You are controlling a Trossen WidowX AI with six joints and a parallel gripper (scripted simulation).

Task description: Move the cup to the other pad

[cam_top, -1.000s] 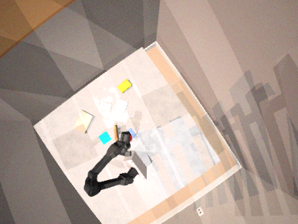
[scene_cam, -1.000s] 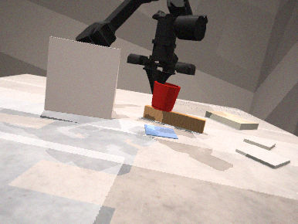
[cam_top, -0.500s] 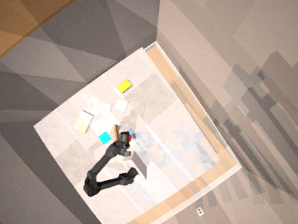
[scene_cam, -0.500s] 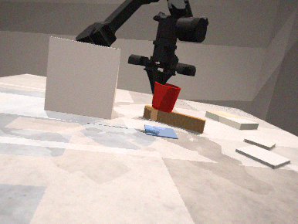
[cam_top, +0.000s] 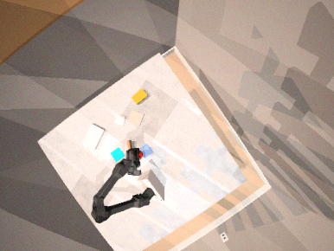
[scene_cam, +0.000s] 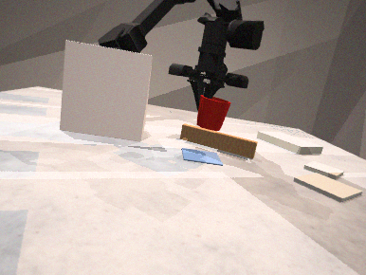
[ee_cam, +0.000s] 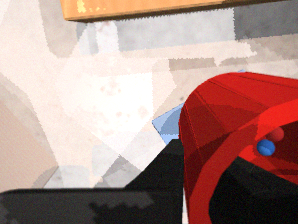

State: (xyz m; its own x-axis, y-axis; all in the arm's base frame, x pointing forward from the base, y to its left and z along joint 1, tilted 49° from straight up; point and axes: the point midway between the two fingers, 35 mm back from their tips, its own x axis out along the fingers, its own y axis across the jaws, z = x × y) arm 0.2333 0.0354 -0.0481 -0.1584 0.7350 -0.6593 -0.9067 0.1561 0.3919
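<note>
Now: gripper tip 40 mm short of the blue marble, 30 mm to the left of it and 20 mm above it. The rest, counted from my gripper tip: red marble 40 mm ahead, 20 mm to the right, 20 mm below; then green marble 50 mm ahead, 20 mm below, 10 mm to the right; then cup 30 mm ahead, 20 mm to the right.
</note>
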